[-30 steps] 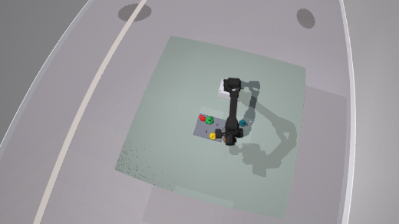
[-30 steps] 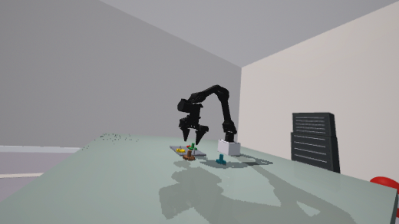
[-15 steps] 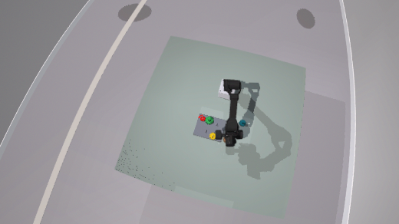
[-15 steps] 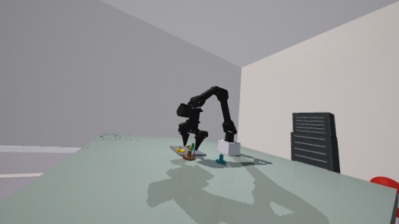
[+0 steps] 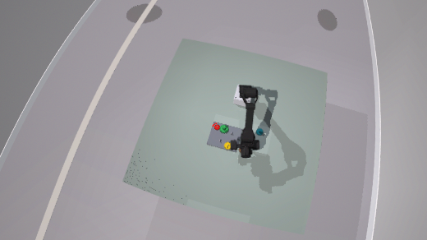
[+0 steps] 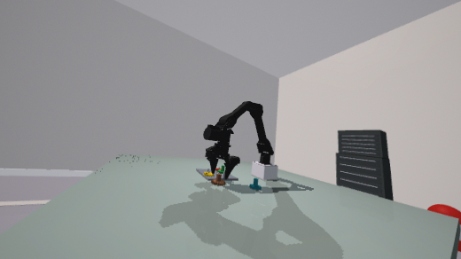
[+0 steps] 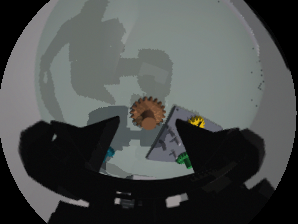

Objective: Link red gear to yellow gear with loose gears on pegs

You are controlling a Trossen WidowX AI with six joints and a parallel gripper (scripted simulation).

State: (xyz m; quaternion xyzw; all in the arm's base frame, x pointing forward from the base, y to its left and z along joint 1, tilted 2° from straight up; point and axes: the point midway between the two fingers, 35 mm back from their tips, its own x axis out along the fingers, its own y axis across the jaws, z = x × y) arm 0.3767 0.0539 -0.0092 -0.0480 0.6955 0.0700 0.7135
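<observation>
Now: the green gear 16 cm to the right of my gripper tip, 12 cm behind it and 1 cm below it. Round my gripper tip: brown gear (1 cm below); yellow gear (11 cm to the right, 1 cm below, 1 cm behind); teal gear (14 cm behind, 9 cm to the left, 1 cm below).
</observation>
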